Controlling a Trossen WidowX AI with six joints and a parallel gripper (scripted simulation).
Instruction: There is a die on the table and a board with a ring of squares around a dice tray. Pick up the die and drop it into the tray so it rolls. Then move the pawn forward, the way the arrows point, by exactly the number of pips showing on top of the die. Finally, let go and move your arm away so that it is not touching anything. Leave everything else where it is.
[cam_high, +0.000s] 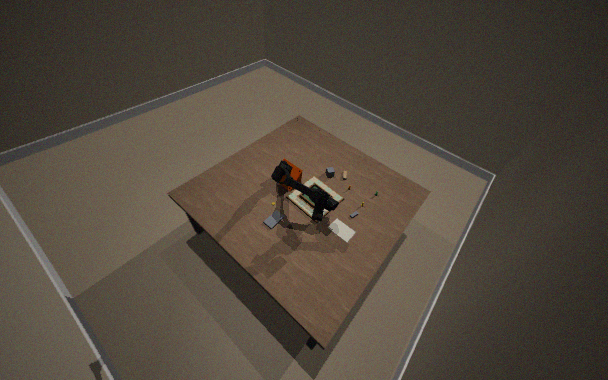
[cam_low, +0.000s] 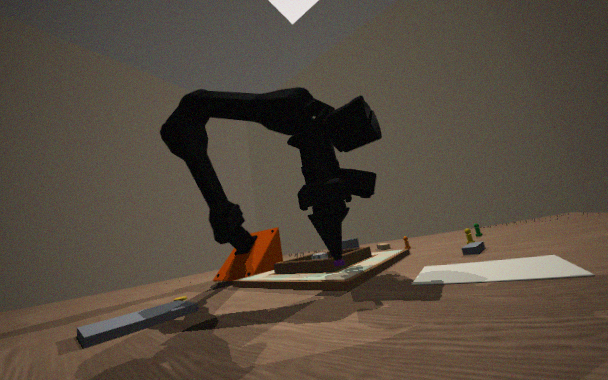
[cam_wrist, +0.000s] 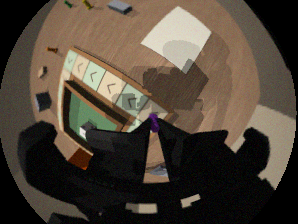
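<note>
Now: gripper tip 10 cm past the white die, 11 cm to the right of it and 1 cm above it. From my gripper tip the other things lie so: green dice tray 10 cm behind, 12 cm to the left, 3 cm below; purple pawn 1 cm above; white sheet 17 cm ahead, 3 cm to the left, 4 cm below.
</note>
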